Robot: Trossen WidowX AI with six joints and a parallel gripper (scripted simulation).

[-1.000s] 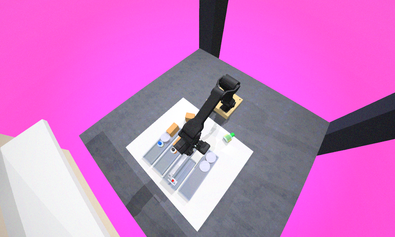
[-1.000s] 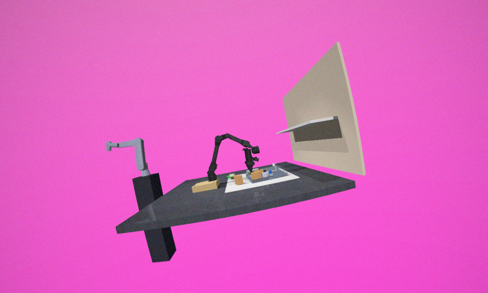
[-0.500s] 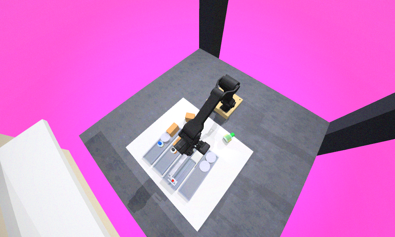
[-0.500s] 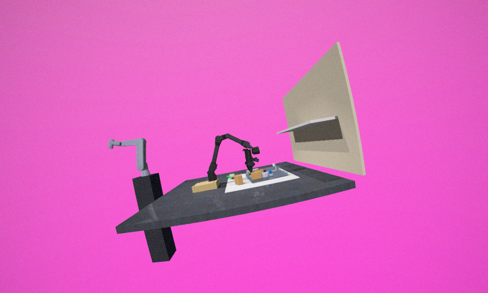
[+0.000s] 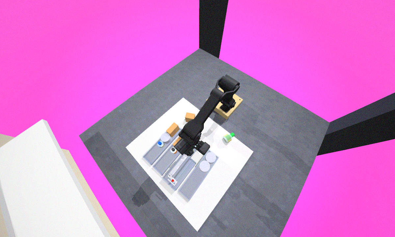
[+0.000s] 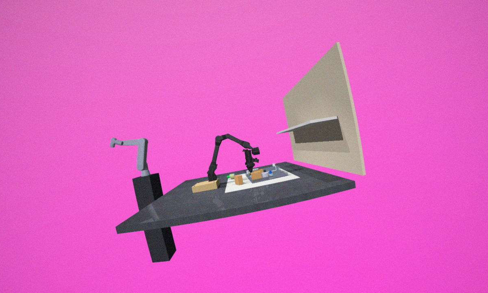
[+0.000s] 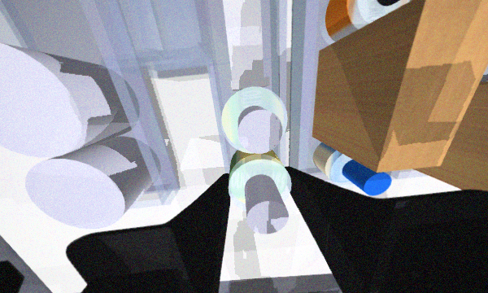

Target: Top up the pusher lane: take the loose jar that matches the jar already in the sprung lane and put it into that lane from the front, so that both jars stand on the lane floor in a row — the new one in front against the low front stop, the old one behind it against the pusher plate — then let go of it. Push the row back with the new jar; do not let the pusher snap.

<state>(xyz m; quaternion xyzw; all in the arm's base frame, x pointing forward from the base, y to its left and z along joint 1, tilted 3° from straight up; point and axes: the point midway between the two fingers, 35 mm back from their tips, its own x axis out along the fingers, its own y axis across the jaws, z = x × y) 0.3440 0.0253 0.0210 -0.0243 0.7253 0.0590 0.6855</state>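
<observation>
Right now my gripper tip is 14 cm short of the sprung lane, 4 cm to the right of it and 2 cm above it. The rest, counted from my gripper tip: red mark: 23 cm ahead, 6 cm to the left, 3 cm above.
</observation>
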